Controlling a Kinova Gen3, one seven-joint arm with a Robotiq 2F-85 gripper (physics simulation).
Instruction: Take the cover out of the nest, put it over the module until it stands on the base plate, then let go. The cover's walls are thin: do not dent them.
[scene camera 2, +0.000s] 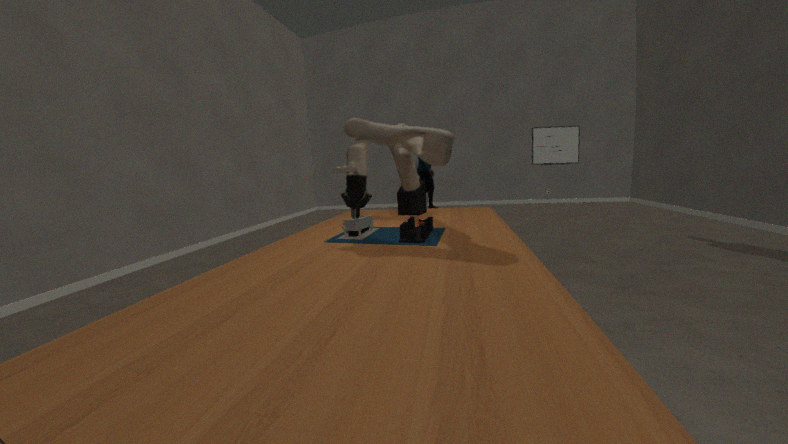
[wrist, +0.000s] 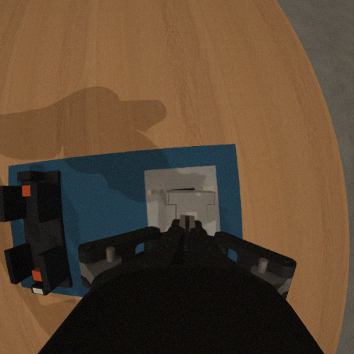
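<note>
The light grey cover (scene camera 2: 358, 225) (wrist: 192, 198) sits over the module at the light grey base plate (wrist: 154, 177); a dark strip shows at its far edge in the wrist view. Whether its lower edges rest fully on the plate cannot be told. My gripper (scene camera 2: 355, 215) (wrist: 186, 223) is shut, its fingertips together with nothing between them. It points down at the cover's top, very close above or touching it; which one cannot be told. The gripper hides the near part of the cover. The black nest (scene camera 2: 416, 231) (wrist: 44, 220), with orange blocks, stands empty to one side.
A blue mat (scene camera 2: 386, 236) (wrist: 112, 212) lies under the nest and the base plate on the wooden table (scene camera 2: 352, 330) (wrist: 210, 75). The nest's upright posts rise beside the arm's base in the scene view. A person (scene camera 2: 427, 179) stands behind the arm.
</note>
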